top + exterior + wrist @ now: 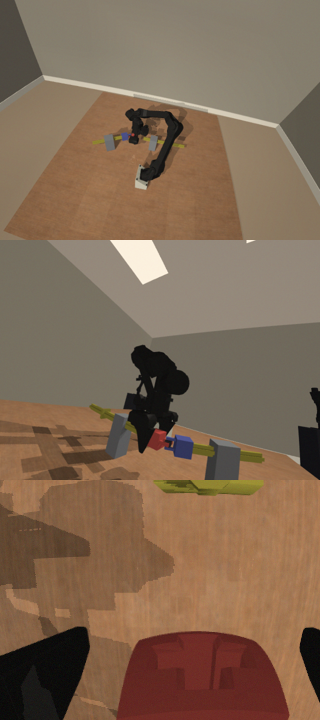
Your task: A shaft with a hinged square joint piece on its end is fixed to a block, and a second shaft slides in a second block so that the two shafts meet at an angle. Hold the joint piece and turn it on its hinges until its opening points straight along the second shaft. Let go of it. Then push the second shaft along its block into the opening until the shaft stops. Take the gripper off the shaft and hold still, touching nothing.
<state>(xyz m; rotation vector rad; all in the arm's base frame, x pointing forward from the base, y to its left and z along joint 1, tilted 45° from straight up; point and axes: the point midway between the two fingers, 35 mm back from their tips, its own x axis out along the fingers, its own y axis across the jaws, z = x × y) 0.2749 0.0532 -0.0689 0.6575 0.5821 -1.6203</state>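
The red joint piece is 2 cm to the left of my gripper tip and 3 cm above it.
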